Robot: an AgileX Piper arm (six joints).
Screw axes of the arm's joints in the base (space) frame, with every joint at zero. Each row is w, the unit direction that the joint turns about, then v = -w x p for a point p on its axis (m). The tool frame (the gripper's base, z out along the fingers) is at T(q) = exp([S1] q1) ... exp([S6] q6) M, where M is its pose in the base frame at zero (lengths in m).
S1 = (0, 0, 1, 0, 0, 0)
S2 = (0, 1, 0, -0.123, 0, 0)
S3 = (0, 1, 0, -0.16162, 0, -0.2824)
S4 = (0.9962, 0, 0.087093, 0, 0.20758, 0)
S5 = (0, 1, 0, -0.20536, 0, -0.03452)
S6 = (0.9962, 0, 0.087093, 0, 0.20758, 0)
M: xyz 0.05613 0 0.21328 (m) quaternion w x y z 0.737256 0 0.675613 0
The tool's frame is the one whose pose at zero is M.
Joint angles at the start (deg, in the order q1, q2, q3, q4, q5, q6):
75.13, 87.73, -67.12, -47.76, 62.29, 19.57
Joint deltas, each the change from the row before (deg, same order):
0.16, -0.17, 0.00, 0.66, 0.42, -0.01
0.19, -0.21, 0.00, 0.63, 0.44, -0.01
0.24, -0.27, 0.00, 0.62, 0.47, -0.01
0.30, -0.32, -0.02, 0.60, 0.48, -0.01
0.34, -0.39, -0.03, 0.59, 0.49, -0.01
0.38, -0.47, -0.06, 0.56, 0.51, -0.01
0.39, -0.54, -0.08, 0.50, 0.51, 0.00
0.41, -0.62, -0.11, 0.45, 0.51, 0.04
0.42, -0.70, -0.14, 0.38, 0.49, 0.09
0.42, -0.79, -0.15, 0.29, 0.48, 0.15
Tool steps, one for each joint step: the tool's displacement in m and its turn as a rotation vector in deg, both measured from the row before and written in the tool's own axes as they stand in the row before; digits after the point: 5 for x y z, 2 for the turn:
0.00092, 0.00066, -0.00128, -0.44, 0.36, 0.29
0.00096, 0.00059, -0.00155, -0.42, 0.32, 0.28
0.00104, 0.00055, -0.00197, -0.42, 0.27, 0.27
0.00100, 0.00054, -0.00242, -0.41, 0.18, 0.26
0.00105, 0.00042, -0.00288, -0.42, 0.11, 0.27
0.00108, 0.00017, -0.00343, -0.40, 0.01, 0.29
0.00112, -0.00016, -0.00382, -0.36, -0.09, 0.31
0.00115, -0.00049, -0.00430, -0.33, -0.20, 0.38
0.00115, -0.00089, -0.00476, -0.29, -0.33, 0.46
0.00126, -0.00135, -0.00517, -0.22, -0.44, 0.54

